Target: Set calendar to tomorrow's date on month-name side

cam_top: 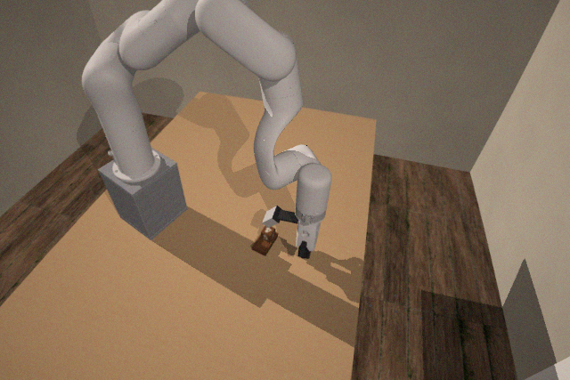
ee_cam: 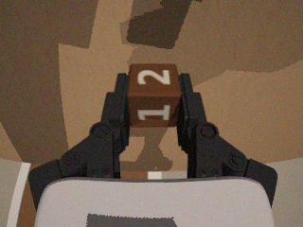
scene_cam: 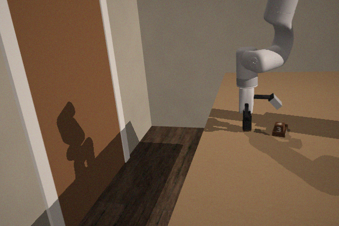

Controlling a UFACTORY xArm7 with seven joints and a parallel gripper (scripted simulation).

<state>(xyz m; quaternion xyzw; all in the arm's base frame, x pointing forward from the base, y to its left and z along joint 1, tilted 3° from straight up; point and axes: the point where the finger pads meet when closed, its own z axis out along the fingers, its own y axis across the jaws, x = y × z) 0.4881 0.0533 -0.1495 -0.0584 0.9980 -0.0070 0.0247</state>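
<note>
The digit cube lies 10 mm below my hand. From my hand the other things lie so: brown calendar tray 120 mm behind, 10 mm to the right, 20 mm below.
</note>
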